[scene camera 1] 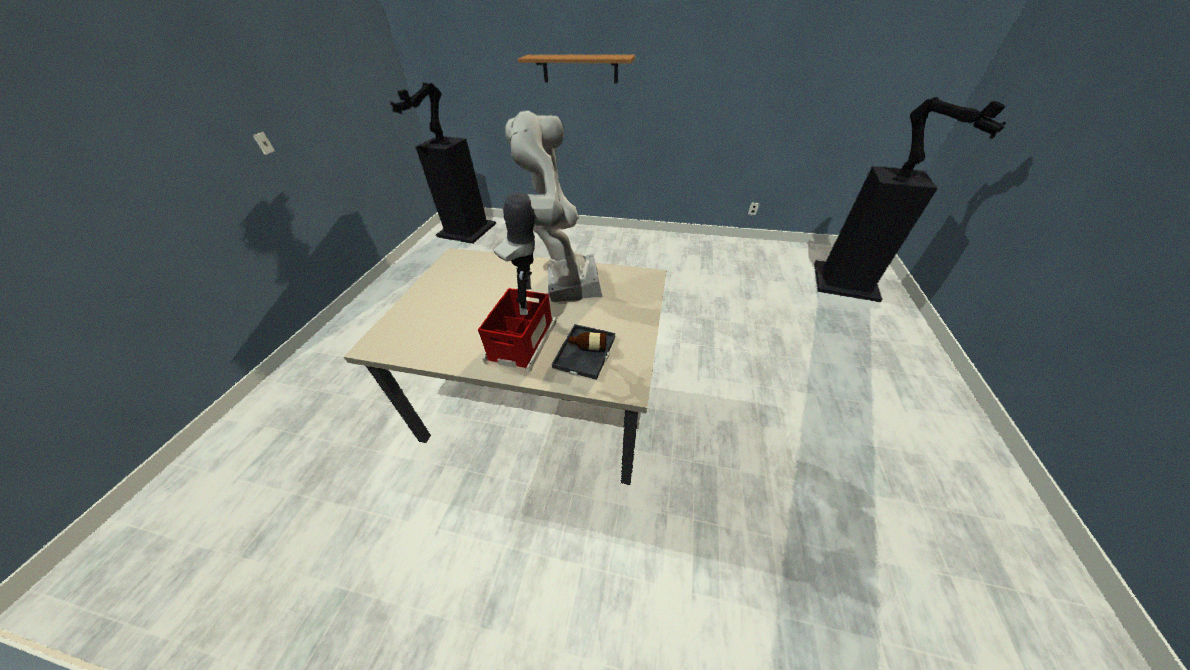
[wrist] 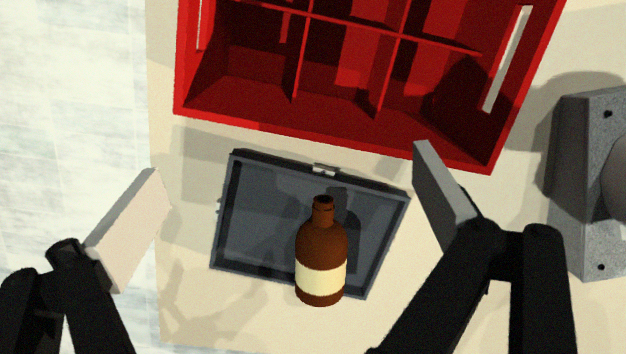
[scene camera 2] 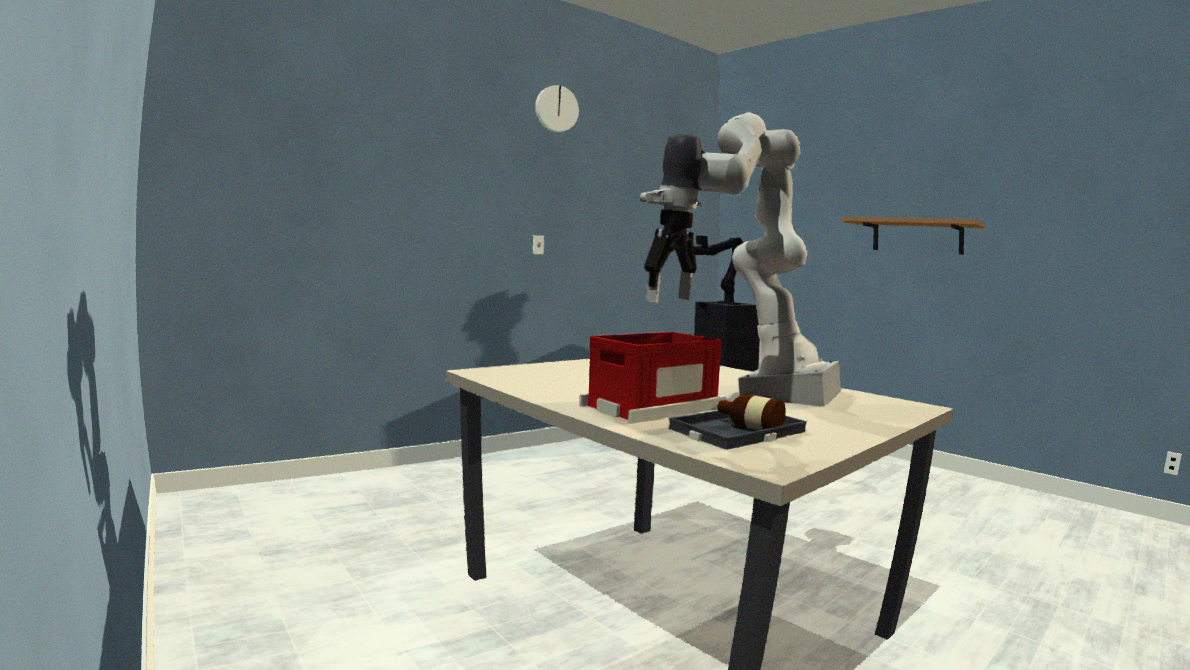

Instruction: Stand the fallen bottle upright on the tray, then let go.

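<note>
The brown bottle (scene camera 1: 591, 340) (scene camera 2: 756, 411) (wrist: 321, 250) with a cream label lies on its side on the dark tray (scene camera 1: 578, 362) (scene camera 2: 704, 424) (wrist: 260, 215). Its neck points toward the red crate, and its base is at the tray's far side from the crate. My gripper (scene camera 1: 522, 311) (scene camera 2: 668, 292) (wrist: 285, 175) is wide open and empty, fingers pointing down. In the second scene view it hangs well above the crate, higher than the bottle and apart from it. In the wrist view the bottle shows between and below the two fingers.
A red crate (scene camera 1: 505, 349) (scene camera 2: 624, 374) (wrist: 330, 137) with inner dividers stands right beside the tray and is much taller than it. The arm's grey base (scene camera 1: 582, 287) (scene camera 2: 782, 387) (wrist: 570, 150) stands behind them on the table (scene camera 1: 416, 332) (scene camera 2: 524, 387).
</note>
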